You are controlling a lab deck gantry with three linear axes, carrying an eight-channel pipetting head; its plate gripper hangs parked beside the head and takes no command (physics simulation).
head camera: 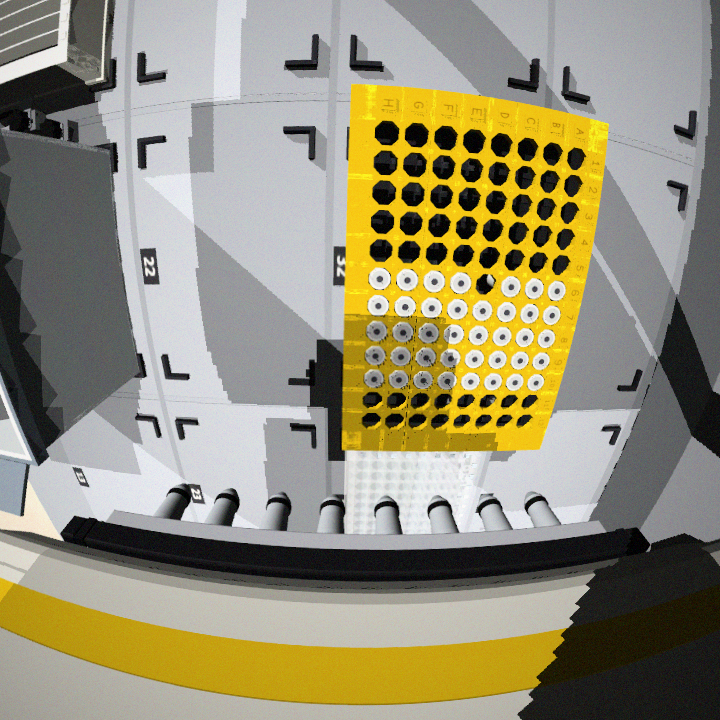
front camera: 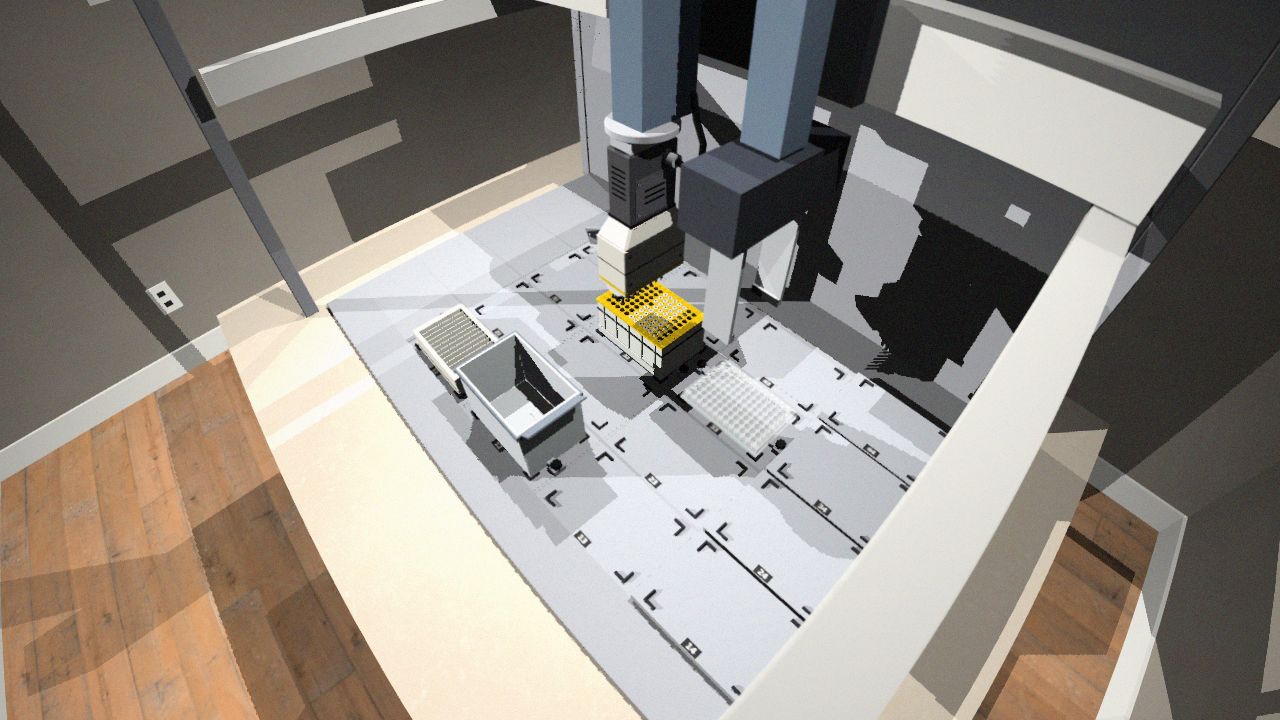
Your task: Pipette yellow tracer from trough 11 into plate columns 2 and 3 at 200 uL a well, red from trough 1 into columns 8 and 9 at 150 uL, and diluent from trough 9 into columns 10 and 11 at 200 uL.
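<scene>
The pipetting head (front camera: 640, 250) is low over the far-left end of the yellow tip rack (front camera: 626, 338) (head camera: 360, 201). The head view shows its row of bare nozzles (head camera: 386, 513); contact with the rack cannot be told. Rack columns 1 to 5, 11 and 12 are empty; columns 6 to 10 hold white tips, except an empty hole at E6. The clear well plate (front camera: 738, 402) (head camera: 409, 483) lies beside the rack, partly hidden in the head view. The trough reservoir (front camera: 439, 360) (head camera: 47, 59) shows no readable liquid colours. The parked plate gripper (front camera: 748, 315) is open, its paddles apart.
A deep grey open bin (front camera: 550, 434) (head camera: 67, 268) stands next to the reservoir, left of the rack. The gripper's dark block (front camera: 716, 197) hangs close beside the head, with one pale paddle near the rack's right side. Black corner brackets mark the deck slots.
</scene>
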